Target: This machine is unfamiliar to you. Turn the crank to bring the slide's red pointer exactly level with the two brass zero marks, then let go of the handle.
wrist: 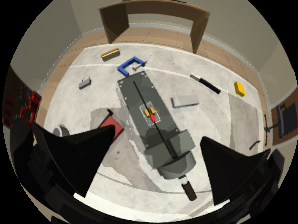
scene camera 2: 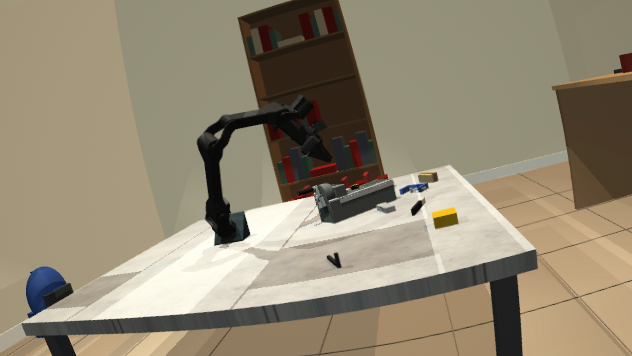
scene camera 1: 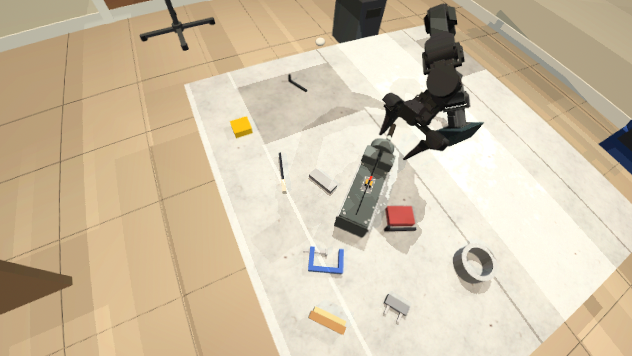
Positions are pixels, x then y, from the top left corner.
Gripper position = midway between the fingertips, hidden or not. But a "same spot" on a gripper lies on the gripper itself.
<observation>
gripper: wrist; scene camera 2; scene camera 1 391,147
same spot on machine: (wrist: 167,148) = (scene camera 1: 381,157)
same spot on gripper: (scene camera 2: 318,151) = (wrist: 228,173)
</observation>
